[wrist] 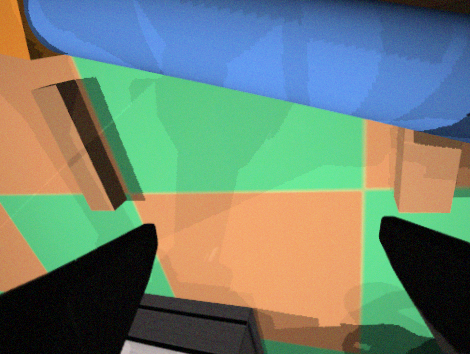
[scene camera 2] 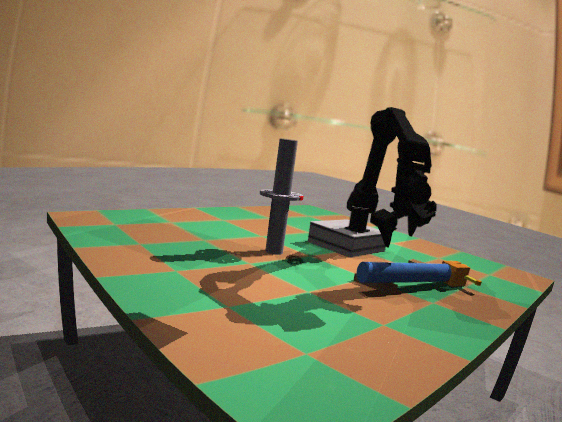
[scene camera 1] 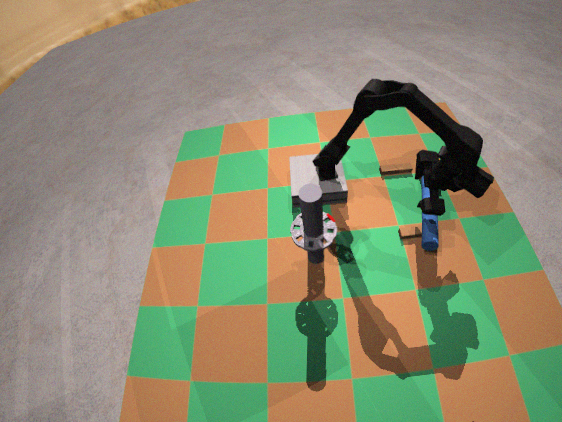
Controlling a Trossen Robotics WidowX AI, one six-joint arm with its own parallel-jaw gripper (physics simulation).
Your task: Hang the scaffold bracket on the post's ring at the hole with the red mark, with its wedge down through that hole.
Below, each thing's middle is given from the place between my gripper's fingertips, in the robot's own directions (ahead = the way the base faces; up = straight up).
The scaffold bracket (scene camera 2: 452, 273) lies 10 cm to the left of my hand and 7 cm below it. Also, from my hand: grey post (scene camera 2: 287, 148) 34 cm to the right, 7 cm ahead, 5 cm above.
